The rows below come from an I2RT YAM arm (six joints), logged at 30 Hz.
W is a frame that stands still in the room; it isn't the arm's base.
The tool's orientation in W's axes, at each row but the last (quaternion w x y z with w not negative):
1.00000, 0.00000, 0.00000, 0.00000
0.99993, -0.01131, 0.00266, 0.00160
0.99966, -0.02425, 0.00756, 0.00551
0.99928, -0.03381, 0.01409, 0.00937
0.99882, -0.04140, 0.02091, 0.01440
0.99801, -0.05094, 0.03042, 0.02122
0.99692, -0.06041, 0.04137, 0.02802
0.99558, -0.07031, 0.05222, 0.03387
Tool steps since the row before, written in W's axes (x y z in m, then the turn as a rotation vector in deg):
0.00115, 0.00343, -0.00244, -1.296, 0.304, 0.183
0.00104, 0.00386, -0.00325, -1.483, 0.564, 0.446
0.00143, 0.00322, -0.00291, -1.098, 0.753, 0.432
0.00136, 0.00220, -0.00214, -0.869, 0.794, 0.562
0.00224, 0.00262, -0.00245, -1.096, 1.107, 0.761
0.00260, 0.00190, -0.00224, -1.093, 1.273, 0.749
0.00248, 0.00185, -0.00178, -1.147, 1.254, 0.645
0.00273, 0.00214, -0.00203, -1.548, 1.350, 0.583
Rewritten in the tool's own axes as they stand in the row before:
0.00115, 0.00343, -0.00244, -1.296, 0.304, 0.183
0.00107, 0.00393, -0.00316, -1.484, 0.559, 0.451
0.00151, 0.00334, -0.00273, -1.096, 0.744, 0.452
0.00146, 0.00231, -0.00195, -0.871, 0.771, 0.590
0.00241, 0.00274, -0.00213, -1.097, 1.074, 0.805
0.00281, 0.00200, -0.00188, -1.087, 1.240, 0.811
0.00271, 0.00189, -0.00134, -1.133, 1.236, 0.701
0.00306, 0.00219, -0.00142, -1.518, 1.370, 0.614

